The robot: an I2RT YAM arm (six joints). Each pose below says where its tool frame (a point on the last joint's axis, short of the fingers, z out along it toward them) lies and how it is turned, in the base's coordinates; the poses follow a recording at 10 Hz.
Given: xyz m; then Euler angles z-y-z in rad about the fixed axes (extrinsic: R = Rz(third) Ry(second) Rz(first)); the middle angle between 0 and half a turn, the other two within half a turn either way.
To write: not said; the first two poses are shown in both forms.
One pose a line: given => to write
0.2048, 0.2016, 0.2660, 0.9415, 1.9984, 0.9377 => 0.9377, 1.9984, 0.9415, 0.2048, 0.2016, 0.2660
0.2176, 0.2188, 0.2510, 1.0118, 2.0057, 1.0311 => 1.0311, 2.0057, 1.0118, 0.2176, 0.2188, 0.2510
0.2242, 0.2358, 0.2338, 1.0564, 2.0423, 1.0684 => 1.0684, 2.0423, 1.0564, 0.2242, 0.2358, 0.2338
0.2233, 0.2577, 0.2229, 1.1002, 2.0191, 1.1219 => 1.1219, 2.0191, 1.1002, 0.2233, 0.2577, 0.2229
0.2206, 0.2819, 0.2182, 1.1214, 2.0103, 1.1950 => 1.1950, 2.0103, 1.1214, 0.2206, 0.2819, 0.2182
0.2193, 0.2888, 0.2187, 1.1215, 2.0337, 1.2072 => 1.2072, 2.0337, 1.1215, 0.2193, 0.2888, 0.2187
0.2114, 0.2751, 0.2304, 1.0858, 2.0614, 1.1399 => 1.1399, 2.0614, 1.0858, 0.2114, 0.2751, 0.2304
